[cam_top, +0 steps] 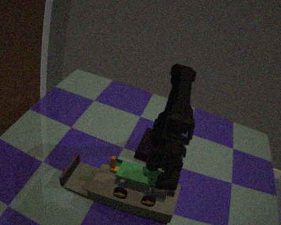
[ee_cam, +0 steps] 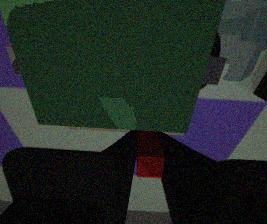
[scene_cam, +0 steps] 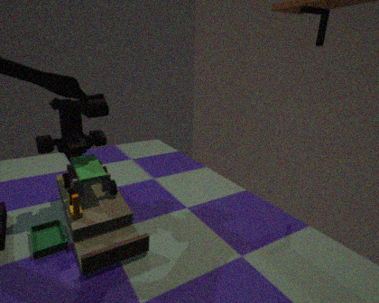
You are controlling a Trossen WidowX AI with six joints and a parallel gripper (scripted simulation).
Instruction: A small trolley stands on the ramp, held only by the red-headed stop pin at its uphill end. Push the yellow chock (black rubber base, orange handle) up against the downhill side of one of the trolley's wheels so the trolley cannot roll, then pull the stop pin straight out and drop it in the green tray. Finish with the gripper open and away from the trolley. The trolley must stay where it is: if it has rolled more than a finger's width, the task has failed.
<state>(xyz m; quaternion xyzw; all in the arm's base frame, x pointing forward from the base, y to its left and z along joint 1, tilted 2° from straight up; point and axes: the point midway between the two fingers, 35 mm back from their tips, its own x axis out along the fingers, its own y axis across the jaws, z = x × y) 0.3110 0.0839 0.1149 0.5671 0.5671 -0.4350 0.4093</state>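
Right now my gripper tip is 19 cm to the left of the yellow chock, 5 cm above it and 4 cm past it. The rest, counted from my gripper tip: red-headed stop pin (right at my gripper tip); then raised lip (36 cm to the right, 10 cm below, 1 cm ahead); then trolley (10 cm to the right, 2 cm below, 2 cm ahead).
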